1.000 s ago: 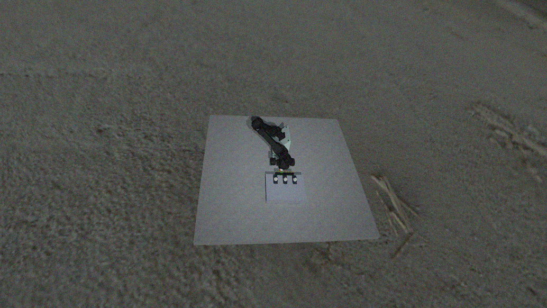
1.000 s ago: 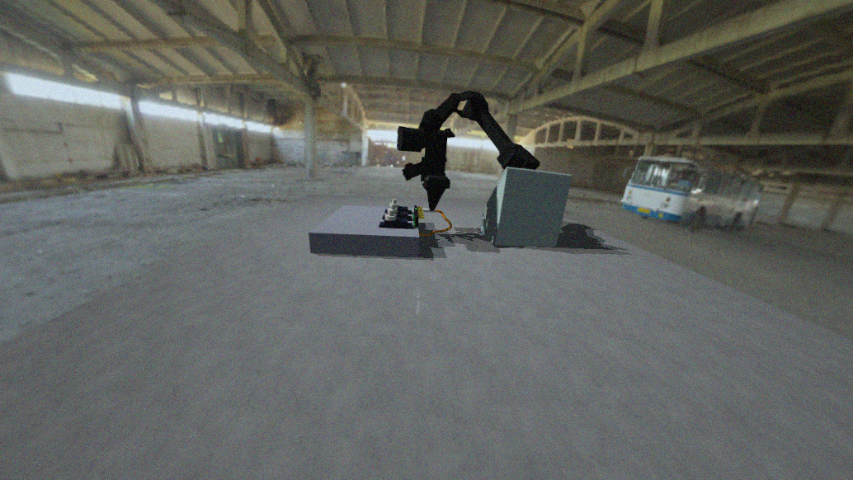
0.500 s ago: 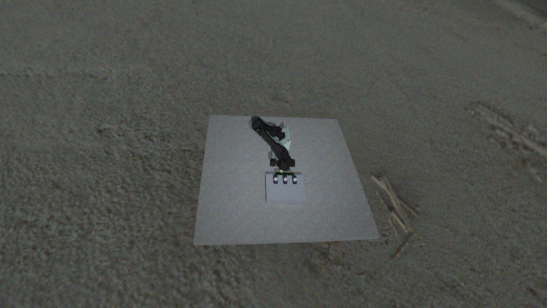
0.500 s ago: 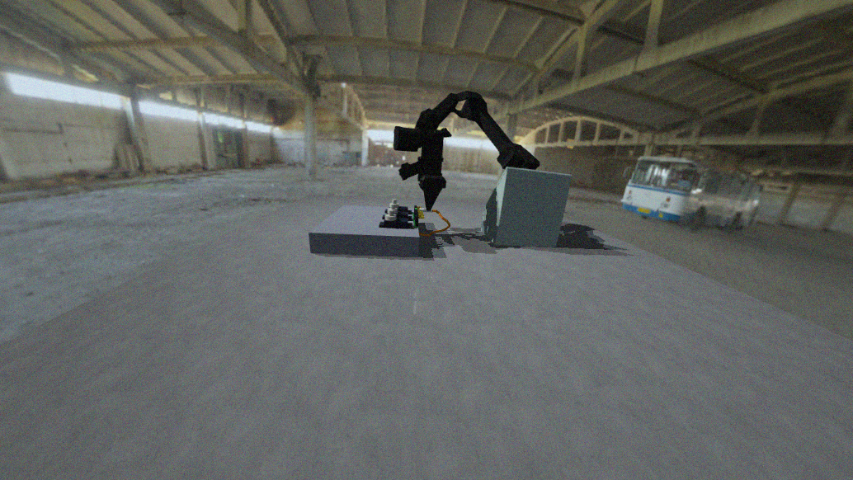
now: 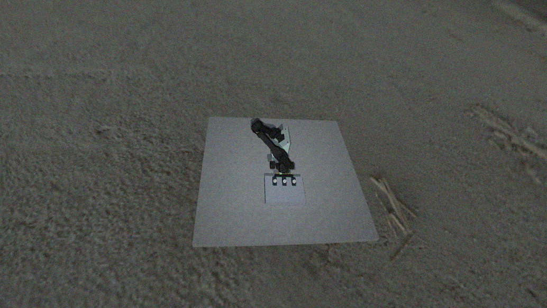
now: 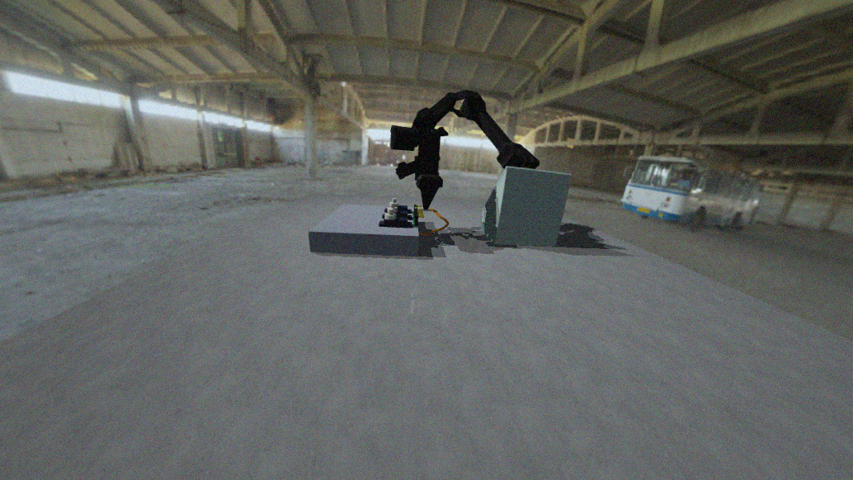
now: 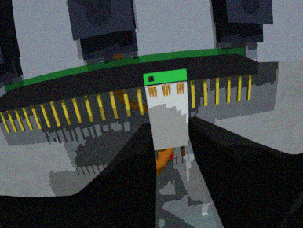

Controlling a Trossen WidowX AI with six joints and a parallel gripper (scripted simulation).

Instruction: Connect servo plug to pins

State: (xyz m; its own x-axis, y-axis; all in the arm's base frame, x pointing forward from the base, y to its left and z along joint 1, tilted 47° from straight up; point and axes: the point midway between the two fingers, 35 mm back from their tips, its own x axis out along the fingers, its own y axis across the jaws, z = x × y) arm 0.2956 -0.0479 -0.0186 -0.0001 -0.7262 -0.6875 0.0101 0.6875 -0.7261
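The bright green band lies 30 mm ahead of my gripper tip. Round my gripper tip: grey printed holder: 190 mm ahead, 20 mm to the left, 50 mm below; then dark dot: 30 mm ahead, 10 mm to the left.
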